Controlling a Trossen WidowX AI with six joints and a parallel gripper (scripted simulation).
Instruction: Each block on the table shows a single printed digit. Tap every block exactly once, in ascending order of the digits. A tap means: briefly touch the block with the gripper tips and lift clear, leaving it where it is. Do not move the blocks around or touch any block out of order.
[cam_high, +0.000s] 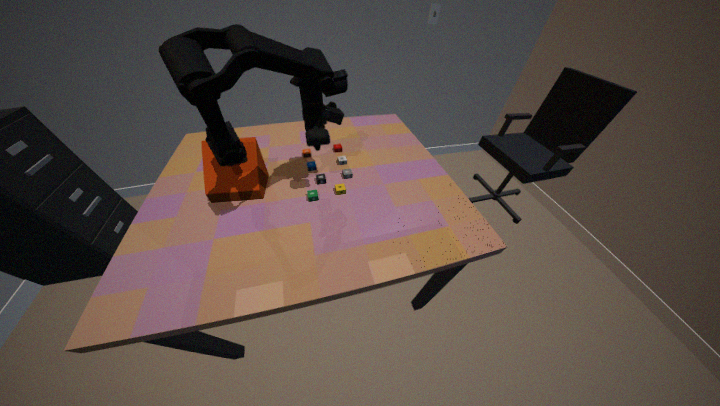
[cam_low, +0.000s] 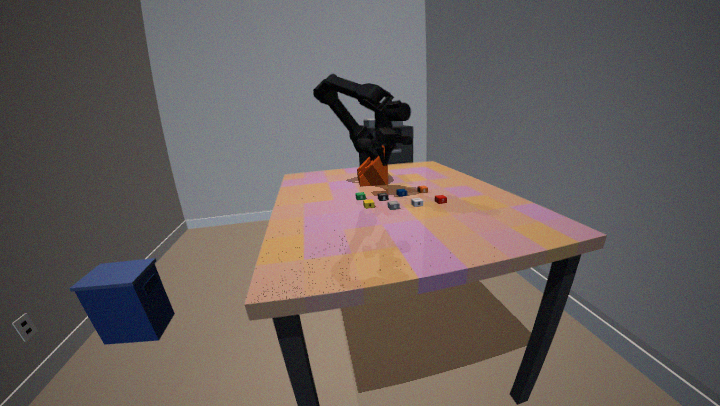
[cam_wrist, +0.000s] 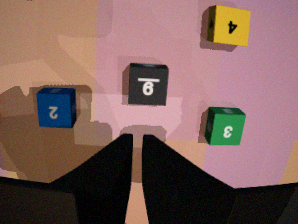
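Right now my gripper tip is 1 cm to the left of the dark block and 12 cm above it. Also, from my gripper tip: blue block (3 cm behind, 7 cm to the left, 12 cm below); yellow block (5 cm ahead, 8 cm to the right, 12 cm below); green block (4 cm behind, 9 cm to the right, 12 cm below).
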